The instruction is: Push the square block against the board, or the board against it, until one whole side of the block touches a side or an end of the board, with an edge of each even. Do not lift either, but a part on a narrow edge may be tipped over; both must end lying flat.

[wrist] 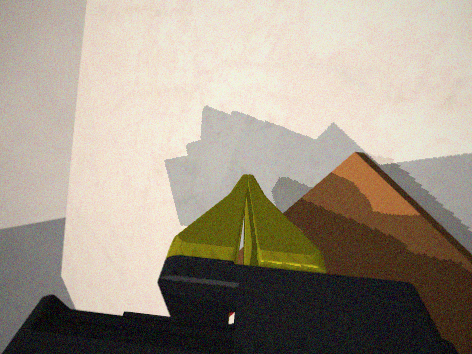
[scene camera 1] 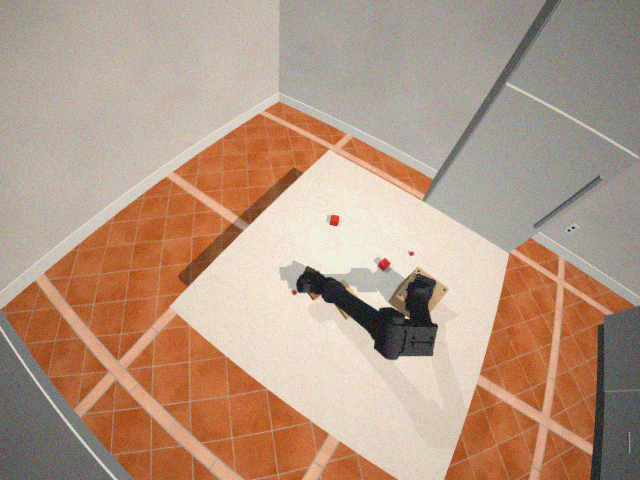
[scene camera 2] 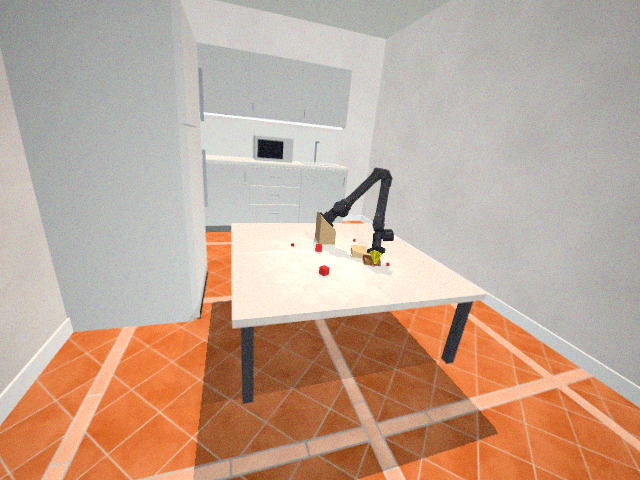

Labels:
gripper: shut, holds nothing
a brown square block (wrist: 365, 225): on the table

